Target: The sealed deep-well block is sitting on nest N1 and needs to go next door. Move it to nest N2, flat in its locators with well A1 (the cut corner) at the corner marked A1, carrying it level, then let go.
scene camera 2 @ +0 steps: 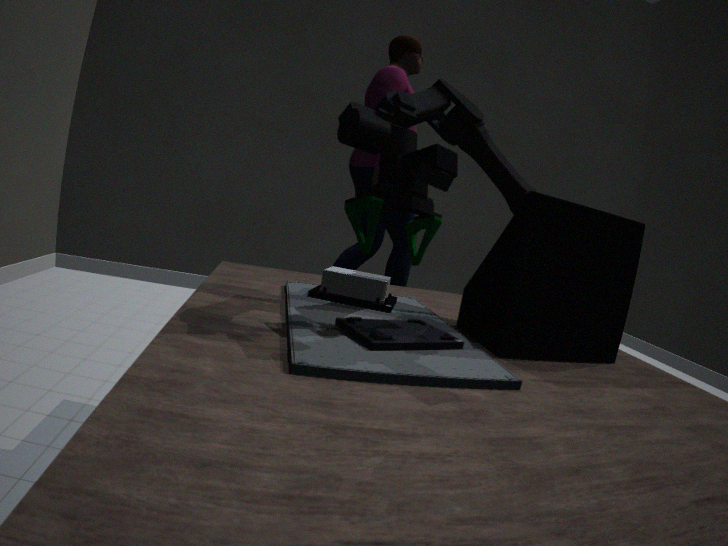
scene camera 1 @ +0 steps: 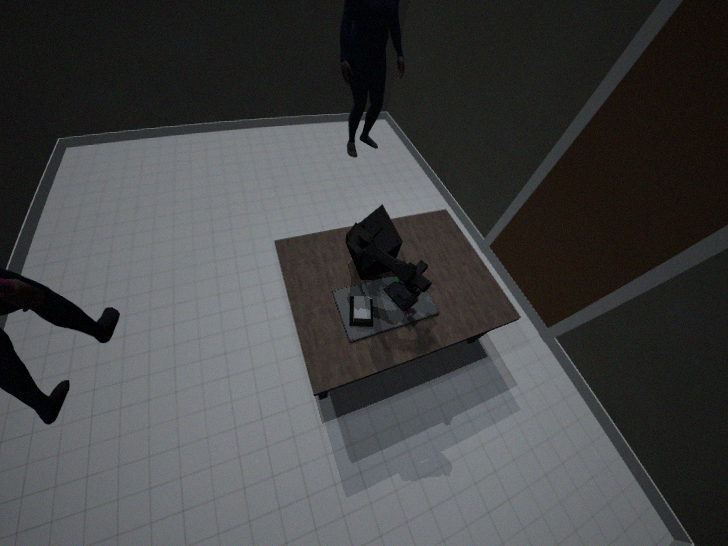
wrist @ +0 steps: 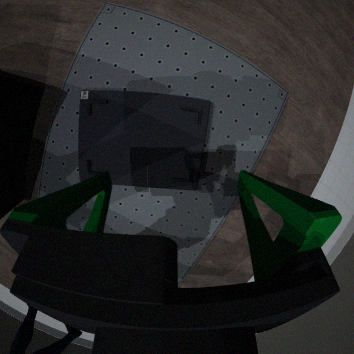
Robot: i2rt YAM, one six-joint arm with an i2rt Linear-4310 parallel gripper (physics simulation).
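Places are measured from the arm's base along level axes (x ahead, y left, z up), in centimetres.
Where they show: gripper, fingertip midpoint: (scene camera 2: 391,260) (scene camera 1: 409,289) (wrist: 174,177); arm's base, link origin: (scene camera 2: 557,266).
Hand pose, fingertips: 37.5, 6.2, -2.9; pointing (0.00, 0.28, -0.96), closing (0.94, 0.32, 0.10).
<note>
Things, the pixels of their top centre, and the offset from my fingertips, as dx, dy, dz. "pt": a spot on its surface instead. Level surfaces: height alone.
- white deep-well block, top centre: (scene camera 2: 358,273) (scene camera 1: 362,307) -3.0, -25.1, -6.2
- small A1 label, surface spot: (wrist: 84,95) pt -11.9, +3.7, -10.4
- grey perforated plate, top centre: (wrist: 127,206) (scene camera 2: 375,319) (scene camera 1: 386,301) -2.7, -9.9, -11.5
- wooden table, surface height: dz -12.9
The white deep-well block (scene camera 1: 361,309) (scene camera 2: 355,284) sits upright on a dark nest (scene camera 2: 351,302), N1 by the task, at the far end of the pegboard plate in scene camera 2. The other dark nest (scene camera 1: 399,293) (scene camera 2: 411,337) (wrist: 142,122), N2, holds no block. Its corner locators show, and a small A1 label (wrist: 84,95) marks its upper left corner in the wrist view. My gripper (scene camera 2: 391,257) (wrist: 174,177) is open and empty, with green fingers wide apart, well above the plate. The block does not show in the wrist view; its cut corner cannot be made out.
Both nests stand on a grey perforated plate (scene camera 1: 346,326) (scene camera 2: 323,361) (wrist: 165,65) on the wooden table (scene camera 1: 470,276) (scene camera 2: 352,458) (wrist: 310,75). The black arm base (scene camera 1: 376,235) (scene camera 2: 558,282) stands beside the plate. People (scene camera 1: 369,58) (scene camera 2: 385,88) are around the table. The light is dim.
</note>
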